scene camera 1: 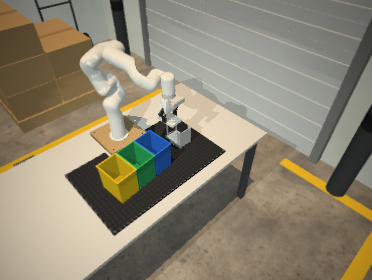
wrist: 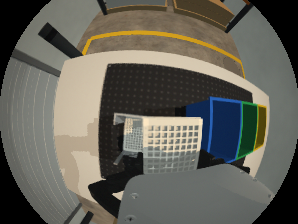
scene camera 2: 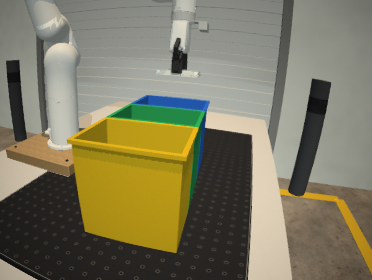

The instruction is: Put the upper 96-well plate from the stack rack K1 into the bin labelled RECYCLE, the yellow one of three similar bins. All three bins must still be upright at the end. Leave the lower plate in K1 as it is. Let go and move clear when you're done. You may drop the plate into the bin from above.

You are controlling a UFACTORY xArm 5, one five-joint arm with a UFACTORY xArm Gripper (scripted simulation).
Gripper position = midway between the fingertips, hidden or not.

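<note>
My gripper [scene camera 2: 179,72]. White 96-well plate [wrist: 189,137]. Yellow bin [scene camera 2: 133,178], also [scene camera 1: 121,171]. Green bin [scene camera 2: 184,117], again [scene camera 1: 141,159], plus [wrist: 249,114]. Blue bin [scene camera 2: 193,104], likewise [scene camera 1: 160,148] and [wrist: 227,120].
</note>
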